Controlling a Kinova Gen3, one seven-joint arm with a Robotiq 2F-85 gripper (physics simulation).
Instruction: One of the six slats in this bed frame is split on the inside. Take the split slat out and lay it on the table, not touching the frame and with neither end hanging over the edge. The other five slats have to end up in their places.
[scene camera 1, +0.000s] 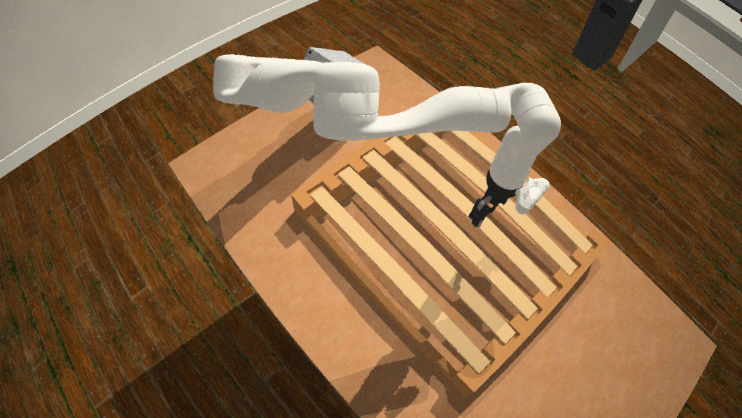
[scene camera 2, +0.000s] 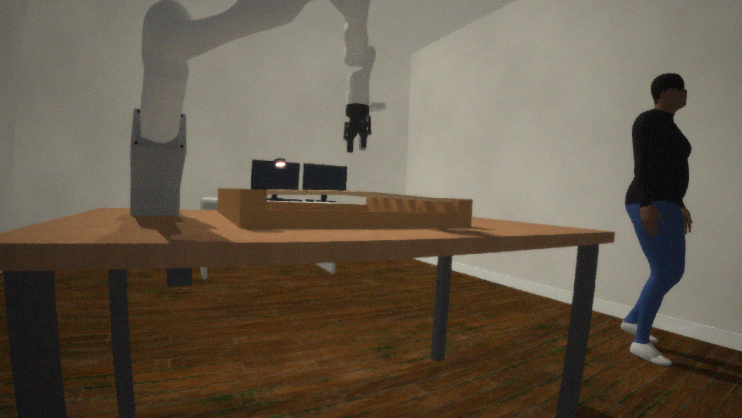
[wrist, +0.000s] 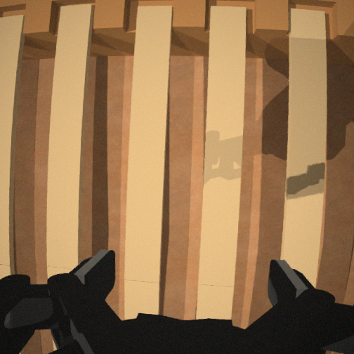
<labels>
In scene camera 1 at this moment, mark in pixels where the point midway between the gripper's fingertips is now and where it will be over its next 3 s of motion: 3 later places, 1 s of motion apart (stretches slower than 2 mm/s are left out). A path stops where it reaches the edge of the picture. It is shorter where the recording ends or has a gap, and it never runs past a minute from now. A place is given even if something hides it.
My gripper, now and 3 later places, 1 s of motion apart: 488, 212; 472, 243; 470, 252; 471, 255
</labels>
